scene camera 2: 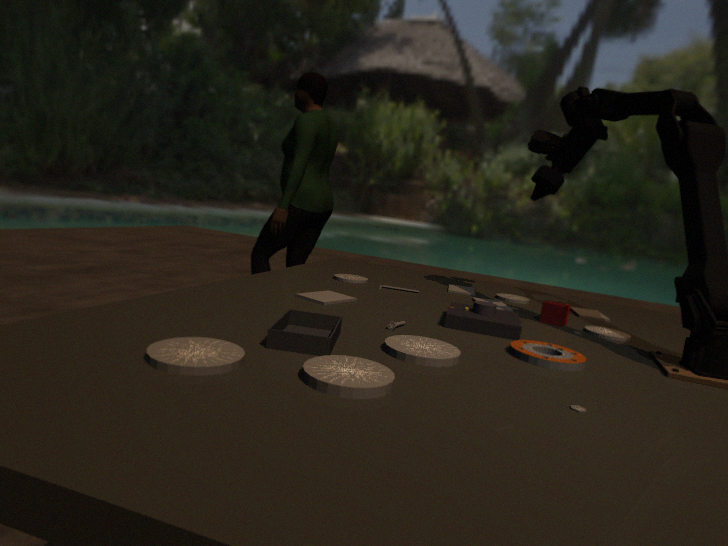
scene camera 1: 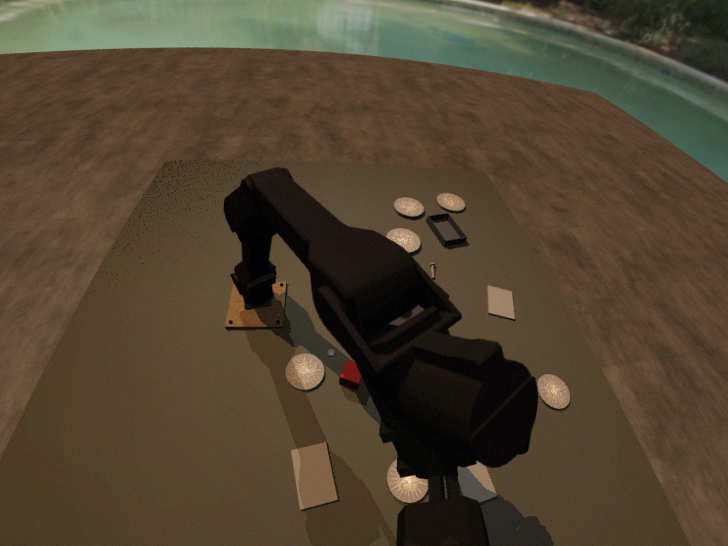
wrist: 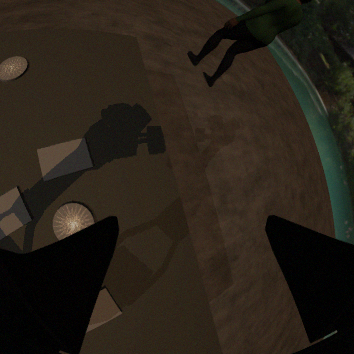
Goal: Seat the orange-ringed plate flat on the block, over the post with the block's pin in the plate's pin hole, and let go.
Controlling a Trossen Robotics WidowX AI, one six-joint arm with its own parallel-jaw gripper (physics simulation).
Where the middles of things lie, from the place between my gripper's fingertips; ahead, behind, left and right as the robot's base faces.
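Dark block (scene camera 2: 505, 324): my hand far above it, far to the right of it, a fair way short of it. From my hand: orange-ringed plate (scene camera 2: 551, 356) 26 cm below, 55 cm to the left, 4 cm ahead; dark open tray (scene camera 2: 296, 331) far below, far to the left, far ahead. By their middles, of the things named here, dark block nearest to my hand. Dark open tray farthest from my hand, of these, by their middles.
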